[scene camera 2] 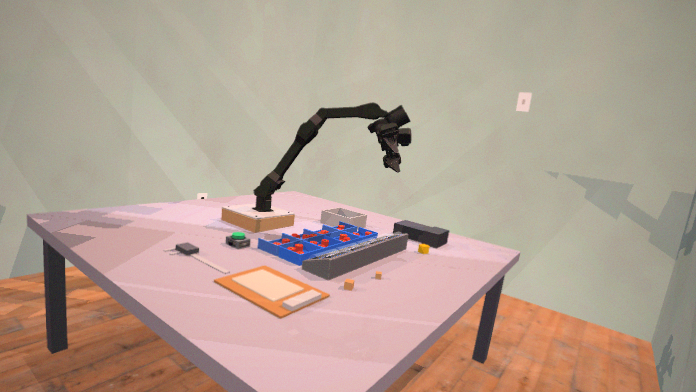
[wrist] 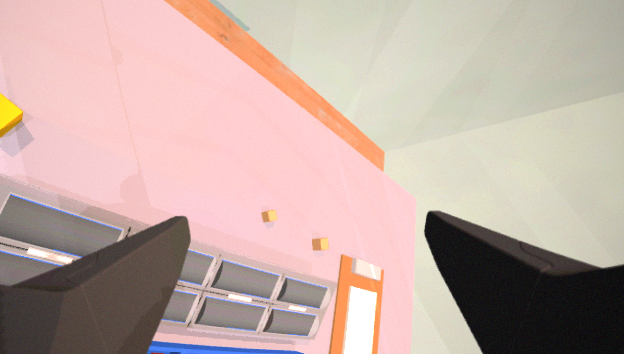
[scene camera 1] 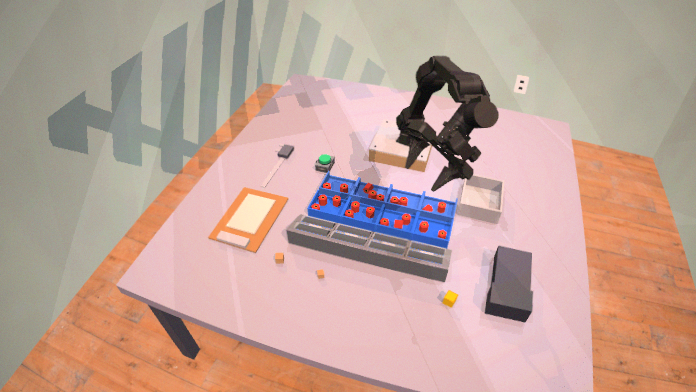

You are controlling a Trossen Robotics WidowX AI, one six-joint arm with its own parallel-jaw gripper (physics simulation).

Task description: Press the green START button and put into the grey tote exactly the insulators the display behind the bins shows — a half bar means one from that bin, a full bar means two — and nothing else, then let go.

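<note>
My gripper [scene camera 1: 421, 179] [scene camera 2: 396, 161] [wrist: 309, 225] is open and empty, high above the table. The green START button [scene camera 1: 325, 159] [scene camera 2: 238, 235] stands beside the left end of the blue bins [scene camera 1: 425, 237] [scene camera 2: 300, 257] [wrist: 225, 348]. The bins form two rows and hold several red insulators [scene camera 1: 370, 212] [scene camera 2: 298, 248], mostly upright. The long grey display [scene camera 1: 370, 257] [scene camera 2: 360, 257] [wrist: 327, 300] lies along the bins; its windows look grey, with short white marks between the rows in the wrist view. The grey tote [scene camera 1: 480, 211] [scene camera 2: 332, 218] stands at the bins' right end; its visible inside looks empty in scene camera 1.
A dark box [scene camera 1: 510, 280] [scene camera 2: 421, 233] stands at the right. A yellow cube [scene camera 1: 450, 298] [scene camera 2: 423, 248] [wrist: 9, 115] and two small orange cubes [scene camera 1: 279, 258] [scene camera 1: 320, 274] lie near the display. An orange board [scene camera 1: 268, 217] and a dark plug-like block [scene camera 1: 285, 151] lie at the left.
</note>
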